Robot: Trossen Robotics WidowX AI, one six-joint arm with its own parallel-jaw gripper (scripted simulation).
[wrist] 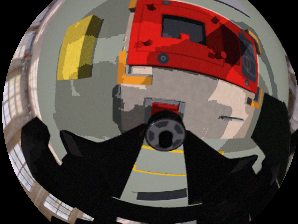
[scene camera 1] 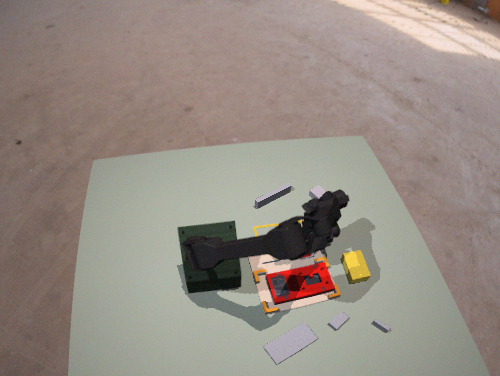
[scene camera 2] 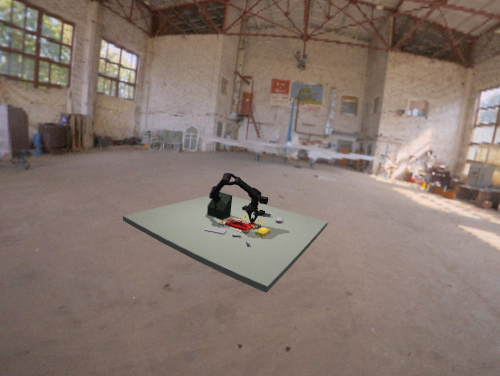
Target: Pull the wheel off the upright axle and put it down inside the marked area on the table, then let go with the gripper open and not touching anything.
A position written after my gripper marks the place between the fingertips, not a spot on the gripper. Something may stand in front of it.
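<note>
Yellow block (wrist: 76,52). Red fixture (scene camera 1: 295,284). Dark grey wheel (wrist: 164,120). My gripper (wrist: 165,131).
</note>
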